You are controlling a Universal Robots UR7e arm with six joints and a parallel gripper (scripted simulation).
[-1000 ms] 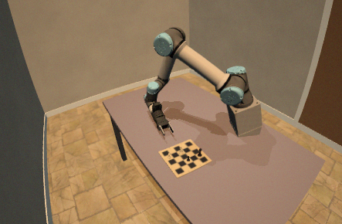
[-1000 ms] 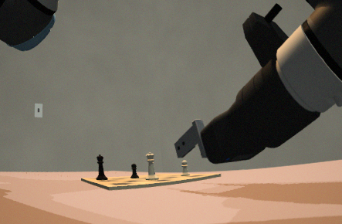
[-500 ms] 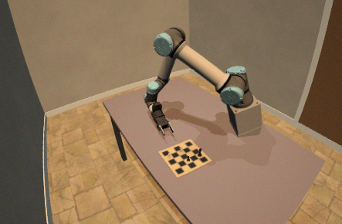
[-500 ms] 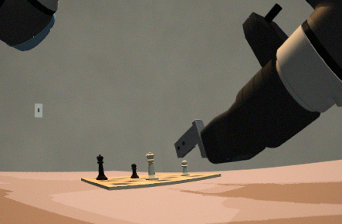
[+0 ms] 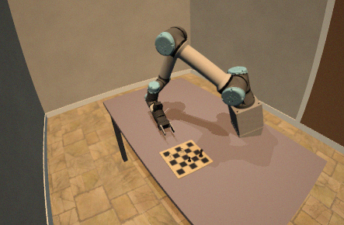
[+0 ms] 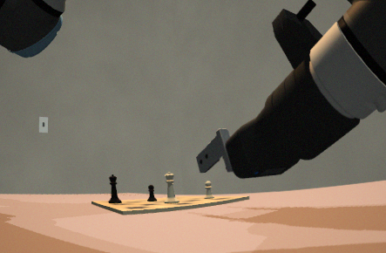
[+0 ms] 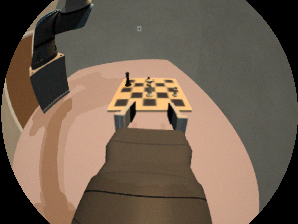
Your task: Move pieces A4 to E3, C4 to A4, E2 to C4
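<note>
Now: the white pawn 6 cm ahead of my hand, 16 cm to the left of it and 5 cm below it. From my hand the other things lie so: chessboard 2 cm behind, 19 cm to the left, 6 cm below; then black pawn 3 cm behind, 22 cm to the left, 5 cm below; then tall white piece 2 cm behind, 15 cm to the left, 3 cm below.
</note>
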